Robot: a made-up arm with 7 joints.
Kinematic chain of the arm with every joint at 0, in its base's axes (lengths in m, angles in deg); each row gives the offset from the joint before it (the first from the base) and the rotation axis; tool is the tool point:
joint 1: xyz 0 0 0.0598 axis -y
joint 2: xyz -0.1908 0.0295 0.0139 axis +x
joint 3: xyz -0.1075 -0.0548 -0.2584 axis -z
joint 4: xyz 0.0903 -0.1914 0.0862 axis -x
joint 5: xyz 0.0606 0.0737 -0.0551 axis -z
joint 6: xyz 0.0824 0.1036 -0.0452 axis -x
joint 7: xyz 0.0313 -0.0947 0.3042 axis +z
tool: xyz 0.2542 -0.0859 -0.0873
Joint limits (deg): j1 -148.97..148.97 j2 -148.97..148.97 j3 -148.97..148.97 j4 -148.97..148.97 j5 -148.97..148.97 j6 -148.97..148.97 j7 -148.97..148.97
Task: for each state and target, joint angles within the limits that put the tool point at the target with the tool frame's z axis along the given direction. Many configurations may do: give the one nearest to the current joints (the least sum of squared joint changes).
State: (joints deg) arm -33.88 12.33 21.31 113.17 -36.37 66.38 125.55
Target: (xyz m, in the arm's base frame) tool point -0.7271 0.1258 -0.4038 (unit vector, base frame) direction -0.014 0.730 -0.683
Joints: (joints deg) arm -16.49 39.33 57.21 96.70 -1.58 69.93 143.74
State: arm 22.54 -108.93 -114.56 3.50 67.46 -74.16 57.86
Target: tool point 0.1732 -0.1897 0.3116 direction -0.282 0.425 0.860
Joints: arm 15.35 -115.70 -75.81 5.89 78.46 -91.70 32.39
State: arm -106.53 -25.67 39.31 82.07 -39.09 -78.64 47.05
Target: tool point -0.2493 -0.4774 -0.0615 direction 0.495 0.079 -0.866
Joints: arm -106.58 -31.38 1.32 74.65 -44.37 -96.19 37.19
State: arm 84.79 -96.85 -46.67 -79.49 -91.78 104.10 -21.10
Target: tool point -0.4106 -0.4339 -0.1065 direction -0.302 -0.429 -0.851
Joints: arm 74.31 -43.99 -31.73 -105.07 -107.03 95.93 -53.59
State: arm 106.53 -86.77 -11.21 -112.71 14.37 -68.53 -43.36
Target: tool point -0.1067 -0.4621 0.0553 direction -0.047 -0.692 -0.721
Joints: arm 104.64 -93.17 10.62 -75.17 40.06 -83.01 -15.40
